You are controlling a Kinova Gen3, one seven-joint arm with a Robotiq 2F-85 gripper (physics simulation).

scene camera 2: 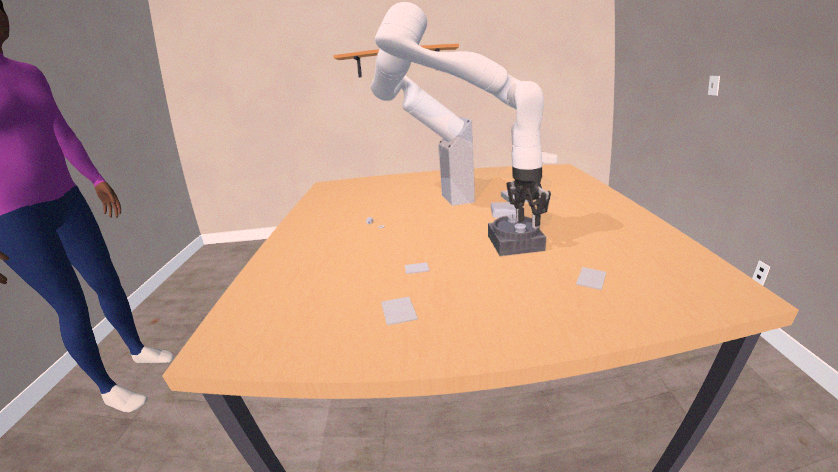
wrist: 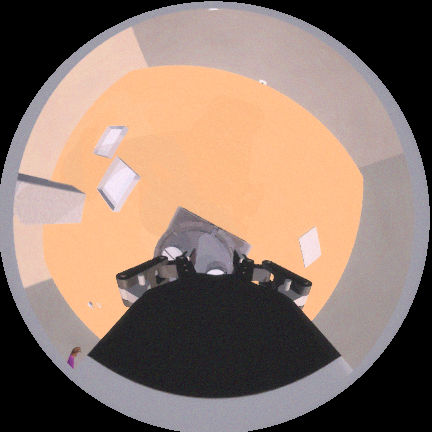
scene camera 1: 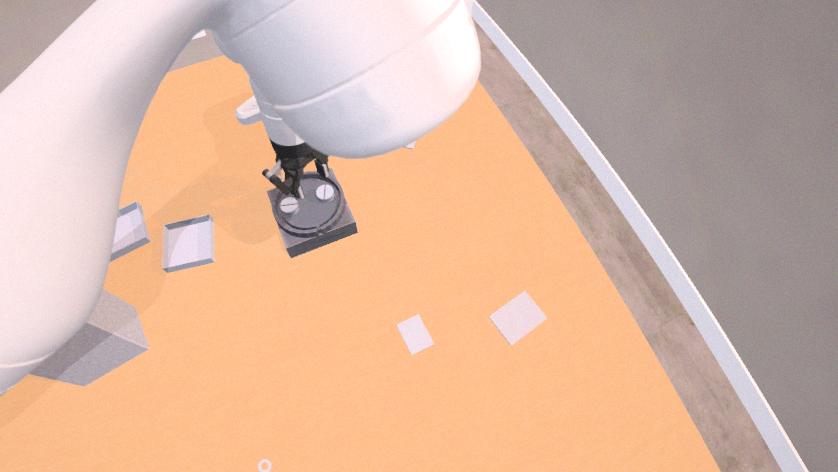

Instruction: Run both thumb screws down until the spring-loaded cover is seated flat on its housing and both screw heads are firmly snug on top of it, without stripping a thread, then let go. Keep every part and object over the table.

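Places are measured from the arm's base along level axes (x ahead, y left, z up), in metres.
Pixels of known places: gripper, fingertip midpoint: (scene camera 2: 527, 224) (wrist: 214, 256) (scene camera 1: 311, 184); arm's base, link origin: (scene camera 2: 455, 131).
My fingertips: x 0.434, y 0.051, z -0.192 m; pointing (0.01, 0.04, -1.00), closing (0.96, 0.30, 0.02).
For each thing: its top centre in the pictures, then the offset to it from my fingertips.
- dark square housing, top centre: (wrist: 194, 266) (scene camera 1: 307, 200) (scene camera 2: 516, 224) 0.020 m back, 0.024 m right, 0.002 m down
- round grey cover, top centre: (wrist: 194, 265) (scene camera 1: 308, 201) (scene camera 2: 516, 225) 0.019 m back, 0.024 m right, 0.005 m down
- small ring, top centre: (scene camera 1: 264, 466) 0.276 m back, 0.352 m right, 0.056 m down
A dark square housing (scene camera 1: 321, 240) (scene camera 2: 520, 245) (wrist: 186, 215) carries the round grey cover (scene camera 1: 316, 218) (wrist: 194, 240). Two pale slotted screw heads show on the cover: one (scene camera 1: 289, 204) (wrist: 171, 253) nearer the arm's base, the other (scene camera 1: 324, 192) (scene camera 2: 520, 227) (wrist: 216, 272) farther from it. My gripper (scene camera 1: 313, 181) (scene camera 2: 528, 221) (wrist: 214, 256) is open and empty, pointing down low over the cover beside the farther screw. In the wrist view that head shows between the fingers, partly hidden by the gripper's body. Any gap under the cover or the heads is too small to tell.
Two shallow trays (scene camera 1: 188, 243) (scene camera 1: 131, 229) (wrist: 118, 184) (wrist: 111, 141) lie beside the housing. The arm's pedestal (scene camera 1: 111, 351) (scene camera 2: 457, 172) (wrist: 50, 204) stands behind. Flat pale plates (scene camera 1: 415, 334) (scene camera 1: 517, 317) (scene camera 2: 416, 267) (scene camera 2: 398, 310) (scene camera 2: 591, 277) (wrist: 310, 246) and a small ring (scene camera 1: 259, 466) lie on the table.
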